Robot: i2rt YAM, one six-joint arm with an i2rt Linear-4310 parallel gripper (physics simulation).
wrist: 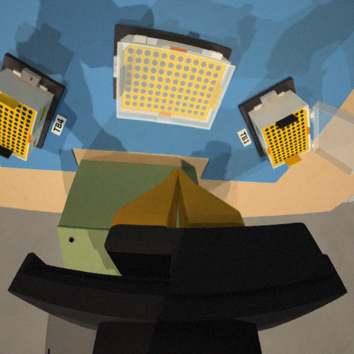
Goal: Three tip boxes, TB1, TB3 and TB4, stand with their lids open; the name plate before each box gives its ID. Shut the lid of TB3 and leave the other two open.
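The middle tip box [167, 82] has no readable name plate in view; by the TB4 plate [58, 124] and TB1 plate [243, 137] on the others, it is TB3. Its clear lid lies over the yellow rack, whose holes look pale through it. Whether it is latched I cannot tell. TB1 [261, 115], at the right, has its clear lid [331, 137] swung open to the right. TB4 [36, 94], at the left, is cut by the view's edge; its rack is uncovered and its lid does not show. My gripper [177, 175] is shut and empty, below the middle box in the view, apart from it.
The boxes stand on dark bases on a blue surface [150, 140] with a tan border [30, 192]. A green block-like object [120, 187] lies beneath my fingers and is partly hidden by them. Grey floor [25, 235] shows beyond the border.
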